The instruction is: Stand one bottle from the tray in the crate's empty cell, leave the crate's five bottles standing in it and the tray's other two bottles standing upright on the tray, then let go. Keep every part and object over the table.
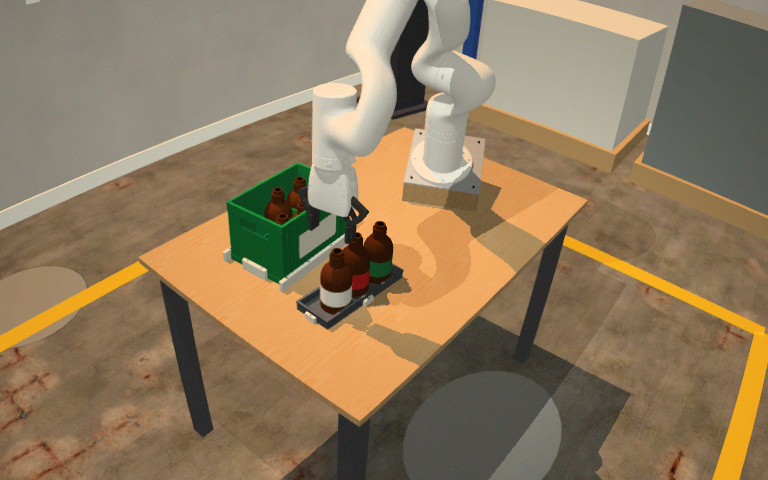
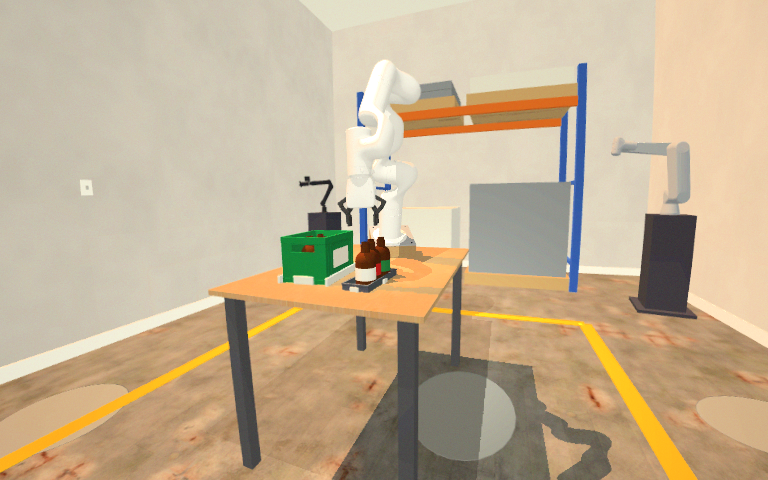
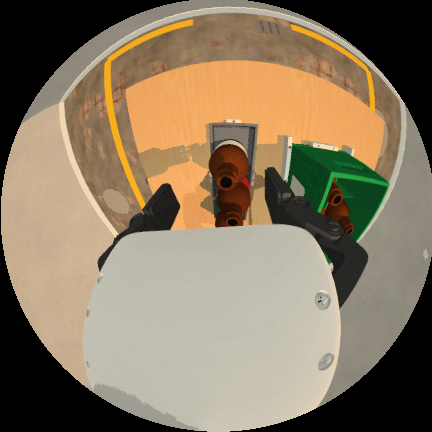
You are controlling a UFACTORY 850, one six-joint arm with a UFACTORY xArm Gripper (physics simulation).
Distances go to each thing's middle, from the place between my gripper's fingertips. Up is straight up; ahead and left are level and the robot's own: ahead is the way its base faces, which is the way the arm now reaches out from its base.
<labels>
Right now the pale rail (image 1: 284, 284) is 20 cm below my hand, 17 cm to the right of it and 10 cm behind it.
</labels>
